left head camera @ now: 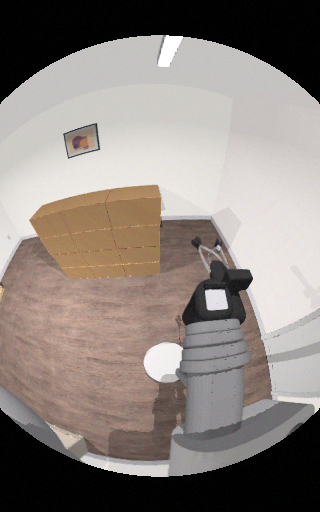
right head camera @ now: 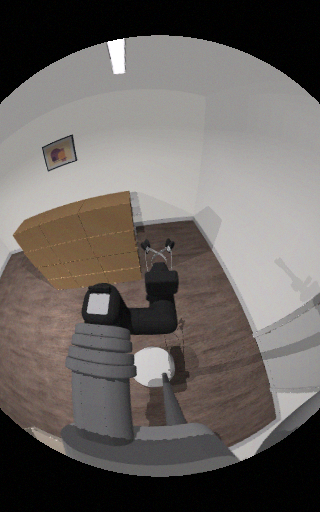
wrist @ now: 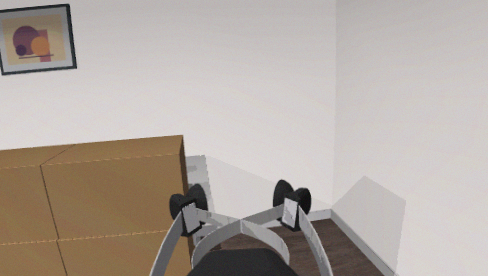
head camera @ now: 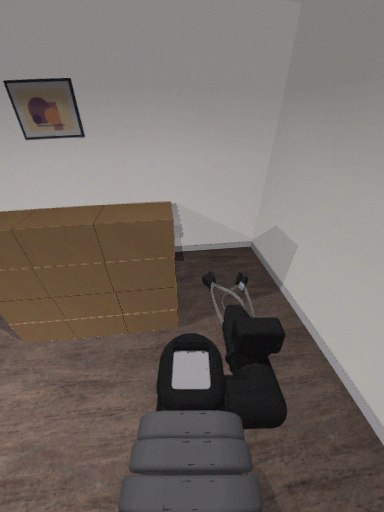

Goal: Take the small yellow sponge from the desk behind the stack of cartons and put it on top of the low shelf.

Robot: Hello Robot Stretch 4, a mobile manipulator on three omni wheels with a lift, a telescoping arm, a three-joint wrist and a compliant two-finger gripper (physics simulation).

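The stack of brown cartons stands at the left, in front of the back wall. A narrow pale grey sliver, seemingly the right end of the desk, shows past the stack's right edge; the cartons hide the rest. The yellow sponge does not show in any view. My gripper is open and empty, its fingertips wide apart. In the head view it is to the right of the stack, over the floor gap before the right wall. I cannot make out the low shelf for certain.
The right wall runs along the right side of the gap beside the cartons. A framed picture hangs on the back wall. A beige object shows at the lower left. A white disc is below the arm.
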